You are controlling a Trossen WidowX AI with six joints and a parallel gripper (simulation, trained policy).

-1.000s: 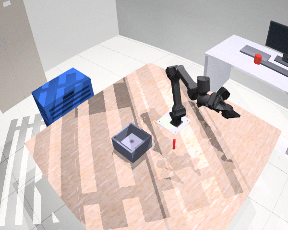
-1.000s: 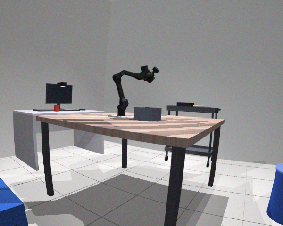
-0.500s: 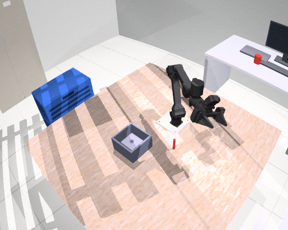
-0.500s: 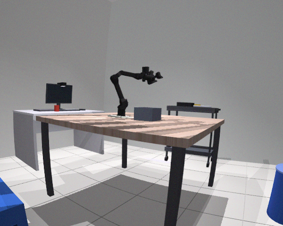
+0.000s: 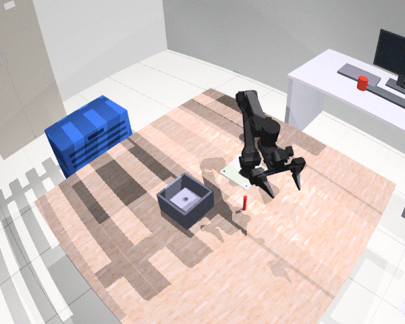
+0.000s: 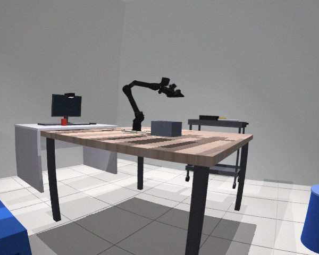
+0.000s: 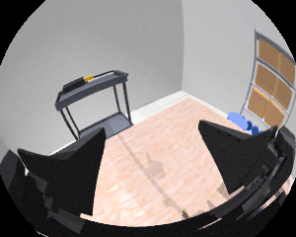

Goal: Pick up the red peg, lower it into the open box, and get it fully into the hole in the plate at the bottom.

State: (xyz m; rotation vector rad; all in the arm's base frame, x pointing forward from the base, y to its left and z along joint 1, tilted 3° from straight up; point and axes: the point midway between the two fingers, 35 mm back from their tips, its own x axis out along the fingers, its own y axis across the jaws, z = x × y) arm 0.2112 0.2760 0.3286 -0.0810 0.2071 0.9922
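Right now my gripper tip is 27 cm above the red peg, 20 cm to the left of it and 7 cm past it. The rest, counted from my gripper tip: grey box (39 cm to the right, 28 cm below, 8 cm ahead).
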